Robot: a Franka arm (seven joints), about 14 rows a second.
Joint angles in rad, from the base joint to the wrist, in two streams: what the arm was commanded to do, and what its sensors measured. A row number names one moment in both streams.
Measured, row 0:
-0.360 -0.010 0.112 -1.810 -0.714 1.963 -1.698
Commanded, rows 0 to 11:
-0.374 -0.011 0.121 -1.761 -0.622 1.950 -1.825
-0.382 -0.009 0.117 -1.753 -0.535 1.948 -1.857
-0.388 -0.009 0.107 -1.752 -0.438 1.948 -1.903
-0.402 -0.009 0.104 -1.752 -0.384 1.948 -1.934
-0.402 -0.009 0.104 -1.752 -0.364 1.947 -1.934
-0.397 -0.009 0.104 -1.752 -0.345 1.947 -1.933
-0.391 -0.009 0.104 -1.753 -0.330 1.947 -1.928
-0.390 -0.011 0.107 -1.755 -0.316 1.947 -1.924
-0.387 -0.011 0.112 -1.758 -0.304 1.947 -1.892
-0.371 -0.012 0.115 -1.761 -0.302 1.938 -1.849
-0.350 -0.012 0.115 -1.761 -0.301 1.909 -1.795
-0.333 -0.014 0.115 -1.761 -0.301 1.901 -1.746
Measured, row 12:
-0.359 -0.010 0.109 -1.767 -0.320 1.936 -1.826
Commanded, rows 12 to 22:
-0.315 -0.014 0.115 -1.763 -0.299 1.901 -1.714
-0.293 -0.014 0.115 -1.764 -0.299 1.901 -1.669
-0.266 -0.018 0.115 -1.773 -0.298 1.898 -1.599
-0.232 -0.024 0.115 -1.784 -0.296 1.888 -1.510
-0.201 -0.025 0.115 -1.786 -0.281 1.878 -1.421
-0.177 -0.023 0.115 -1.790 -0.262 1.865 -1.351
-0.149 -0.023 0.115 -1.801 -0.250 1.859 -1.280
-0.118 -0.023 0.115 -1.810 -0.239 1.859 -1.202
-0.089 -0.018 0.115 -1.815 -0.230 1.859 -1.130
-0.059 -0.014 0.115 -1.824 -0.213 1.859 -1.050
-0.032 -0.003 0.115 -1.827 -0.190 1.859 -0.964
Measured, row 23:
-0.066 -0.005 0.119 -1.811 -0.234 1.865 -1.084
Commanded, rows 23 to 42:
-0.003 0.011 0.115 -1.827 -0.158 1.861 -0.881
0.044 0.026 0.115 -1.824 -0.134 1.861 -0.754
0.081 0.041 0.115 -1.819 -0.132 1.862 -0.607
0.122 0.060 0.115 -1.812 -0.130 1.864 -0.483
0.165 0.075 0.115 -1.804 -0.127 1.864 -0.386
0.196 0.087 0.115 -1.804 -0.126 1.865 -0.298
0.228 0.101 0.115 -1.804 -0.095 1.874 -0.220
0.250 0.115 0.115 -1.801 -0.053 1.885 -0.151
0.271 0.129 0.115 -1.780 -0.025 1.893 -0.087
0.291 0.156 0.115 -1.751 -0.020 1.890 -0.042
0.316 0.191 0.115 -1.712 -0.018 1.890 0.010
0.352 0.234 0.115 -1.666 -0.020 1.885 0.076
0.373 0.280 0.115 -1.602 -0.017 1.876 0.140
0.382 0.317 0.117 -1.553 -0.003 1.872 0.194
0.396 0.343 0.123 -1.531 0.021 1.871 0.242
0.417 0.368 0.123 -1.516 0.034 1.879 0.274
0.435 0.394 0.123 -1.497 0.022 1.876 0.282
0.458 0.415 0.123 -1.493 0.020 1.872 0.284
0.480 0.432 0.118 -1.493 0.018 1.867 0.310
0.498 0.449 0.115 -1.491 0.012 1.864 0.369
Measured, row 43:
0.471 0.405 0.122 -1.537 0.001 1.888 0.301
